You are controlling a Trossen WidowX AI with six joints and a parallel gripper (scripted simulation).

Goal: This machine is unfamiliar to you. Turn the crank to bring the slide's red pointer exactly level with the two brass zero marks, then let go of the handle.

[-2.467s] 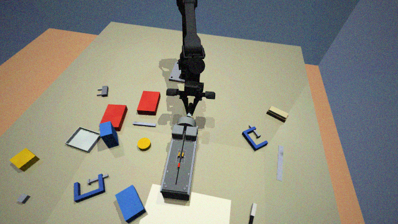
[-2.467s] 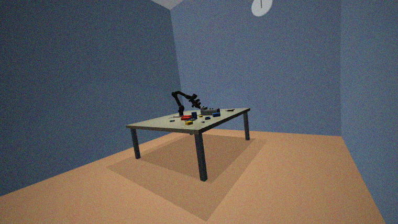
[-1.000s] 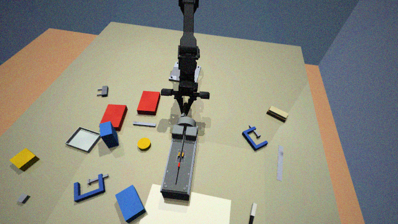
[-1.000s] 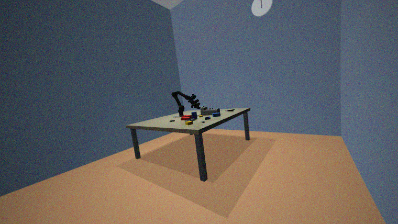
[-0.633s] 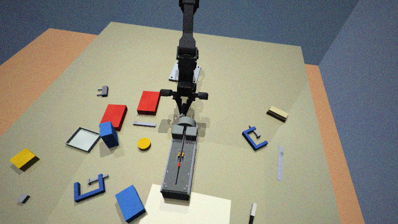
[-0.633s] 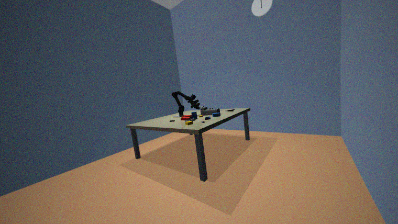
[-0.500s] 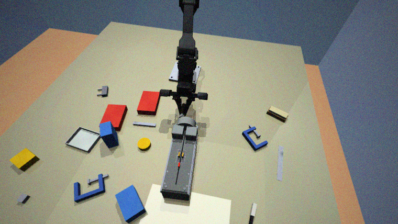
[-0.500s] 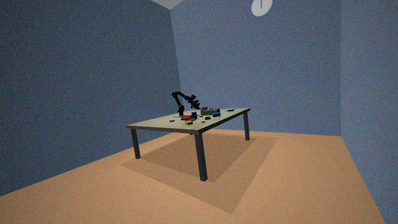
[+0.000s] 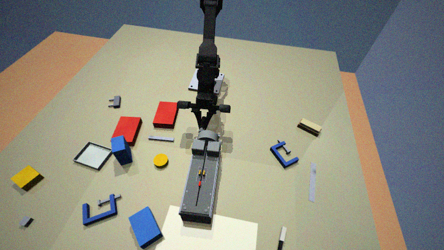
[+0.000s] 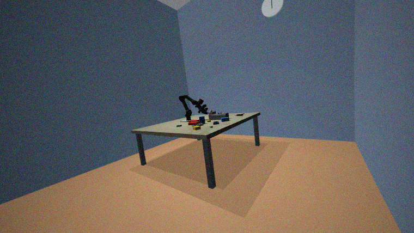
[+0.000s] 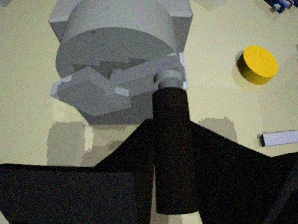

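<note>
Now: gripper tip 190 mm short of the red pointer and 70 mm to the right of it. Also, from my gripper tip: grey strip (20 mm ahead, 420 mm to the left, 80 mm below); grey tray (180 mm ahead, 350 mm to the right, 80 mm below); dark crank handle (20 mm behind, 20 mm above).
</note>
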